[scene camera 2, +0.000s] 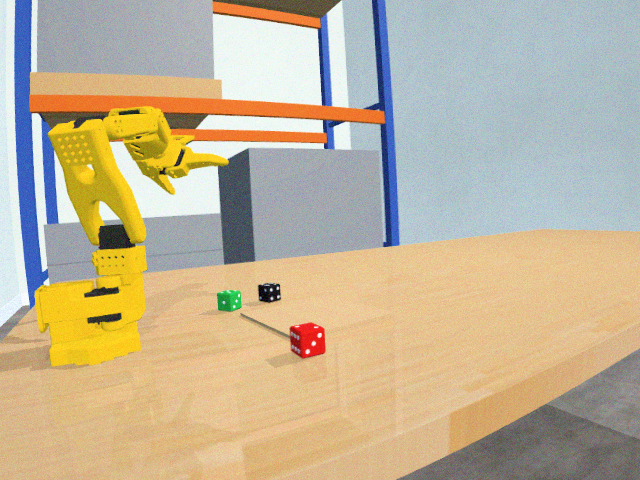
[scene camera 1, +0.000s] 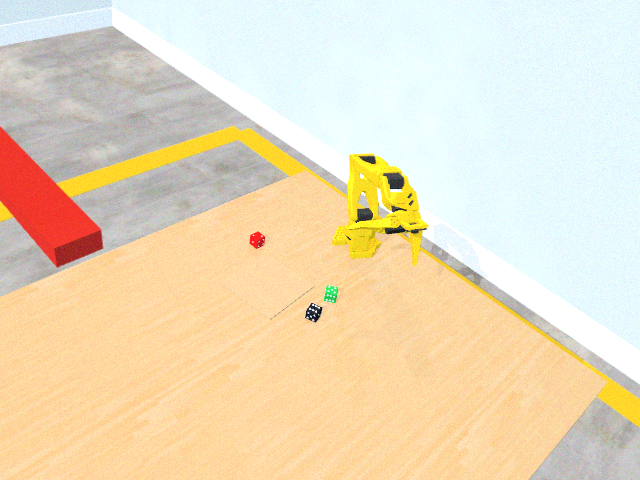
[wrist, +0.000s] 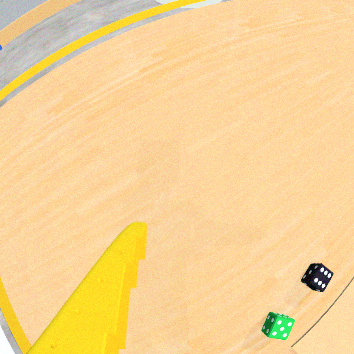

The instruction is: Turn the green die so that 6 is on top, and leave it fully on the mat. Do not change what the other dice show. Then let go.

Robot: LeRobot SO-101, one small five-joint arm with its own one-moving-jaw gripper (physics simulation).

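Places are measured from the arm's base along level axes (x ahead, y right, z down), in millimetres.
Where they show: hand, its tool point: (scene camera 2: 174,192) (scene camera 1: 413,263) (wrist: 145,236); arm's base, origin of its link: (scene camera 2: 115,345) (scene camera 1: 349,247).
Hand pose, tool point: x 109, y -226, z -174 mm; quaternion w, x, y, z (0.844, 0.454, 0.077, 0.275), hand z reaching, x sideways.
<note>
Things, the pixels of their centre, and the offset from my tool point. Level surfaces: height alone.
- green die, middle of its body: (wrist: 277,325) (scene camera 2: 229,300) (scene camera 1: 331,294) dx +46, dy +135, dz +162 mm
- mat, middle of its body: (scene camera 2: 314,314) (wrist: 351,333) (scene camera 1: 268,284) dx +125, dy +241, dz +172 mm
- black die, middle of its body: (wrist: 316,276) (scene camera 2: 269,292) (scene camera 1: 313,312) dx +112, dy +119, dz +162 mm
- red die, middle of its body: (scene camera 2: 307,339) (scene camera 1: 257,240) dx +60, dy +356, dz +162 mm
- wooden table top, height of its surface: dz +174 mm
The green die (scene camera 1: 331,293) (scene camera 2: 229,300) (wrist: 278,326) lies flat on the table. Its top seems to show 5, and a side facing scene camera 1 seems to show 6. It lies just outside the dark edge line of a faint wood-coloured square, seemingly the mat (scene camera 1: 268,289) (wrist: 335,337). The black die (scene camera 1: 313,312) (scene camera 2: 269,292) (wrist: 317,277) lies close to the green one, apart from it, with 6 on top. The red die (scene camera 1: 257,239) (scene camera 2: 307,339) lies farther off. My gripper (scene camera 1: 383,244) (scene camera 2: 200,177) is wide open and empty, high above the table, away from the dice.
The wooden table top (scene camera 1: 206,387) (scene camera 2: 491,289) (wrist: 200,150) carries the dice and the arm's base (scene camera 1: 361,245) (scene camera 2: 93,325). A wall stands close behind the base. A red beam (scene camera 1: 46,206) lies beyond the table edge. A blue and orange rack (scene camera 2: 388,155) stands behind the table.
</note>
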